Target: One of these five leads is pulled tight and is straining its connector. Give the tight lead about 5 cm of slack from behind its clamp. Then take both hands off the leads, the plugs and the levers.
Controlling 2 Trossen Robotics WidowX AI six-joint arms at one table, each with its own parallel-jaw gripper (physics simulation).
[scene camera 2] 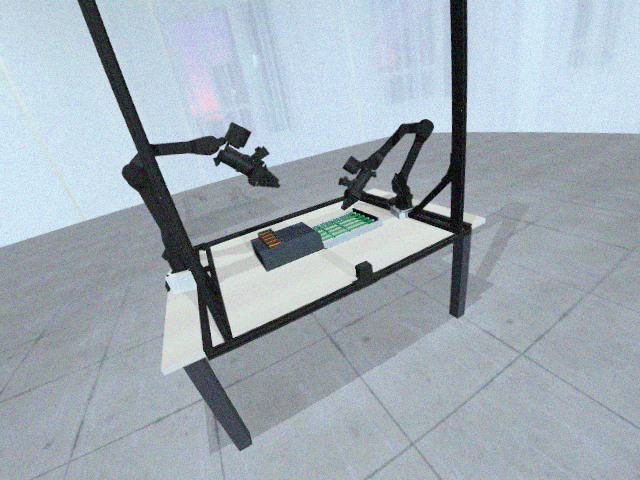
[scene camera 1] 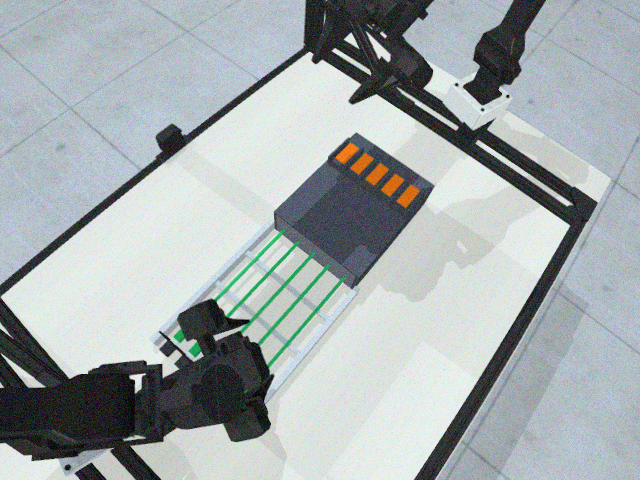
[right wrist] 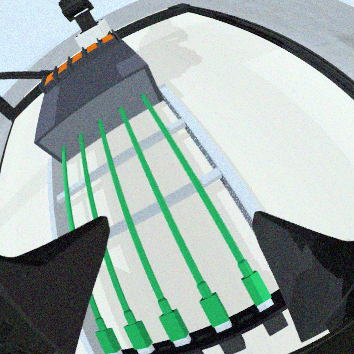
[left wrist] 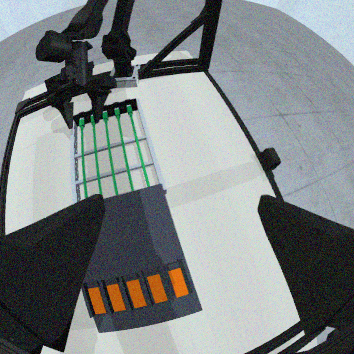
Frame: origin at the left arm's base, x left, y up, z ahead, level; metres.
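Seen in the pictures: left gripper, fingertip midpoint: [scene camera 2: 279, 184] [scene camera 1: 331, 82] [left wrist: 184, 203]; right gripper, fingertip midpoint: [scene camera 2: 342, 209] [right wrist: 182, 222] [left wrist: 82, 125]; left arm's base, origin of the base link: [scene camera 2: 182, 267] [scene camera 1: 482, 90] [right wrist: 89, 27]; right arm's base, origin of the base link: [scene camera 2: 404, 207] [left wrist: 123, 71].
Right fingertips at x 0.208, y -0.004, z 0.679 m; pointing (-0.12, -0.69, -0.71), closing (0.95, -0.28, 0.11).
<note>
Pixels of each thing's top centre, then the offset from my right fingertips to it. "spot": a spot on its surface instead.
- dark grey clamp housing, middle of its top: [left wrist: 125, 260] [scene camera 1: 359, 191] [right wrist: 73, 61] [scene camera 2: 282, 232] dz -0.284, dx -0.136, dy +0.015 m
- small black block, surface spot: [scene camera 1: 169, 138] [scene camera 2: 362, 263] spot: dz -0.057, dx -0.447, dy -0.022 m
Five green leads [scene camera 1: 281, 288] [left wrist: 111, 157] [right wrist: 160, 197] run side by side from a dark grey clamp housing [scene camera 1: 346, 217] [scene camera 2: 297, 253] [left wrist: 125, 230] [right wrist: 92, 85] to green plugs [right wrist: 215, 311] in a black connector strip. All look nearly straight; I cannot tell which is tight. Orange levers [scene camera 1: 378, 174] [scene camera 2: 269, 238] [left wrist: 136, 293] stand in a row at the housing's far end from the leads. My right gripper [scene camera 1: 260, 349] [scene camera 2: 343, 207] [right wrist: 182, 222] is open above the plug end, hiding some plugs in scene camera 1. My left gripper [scene camera 2: 278, 184] [left wrist: 184, 203] is open, high above the housing's lever side.
A pale frame [scene camera 1: 312, 343] [scene camera 2: 351, 239] with cross bars lies under the leads. Black rails [scene camera 1: 516, 320] [scene camera 2: 305, 304] border the white table, and a small black block [scene camera 1: 169, 138] [scene camera 2: 363, 270] sits on one long rail. Black posts [scene camera 2: 458, 103] rise at the table's ends.
</note>
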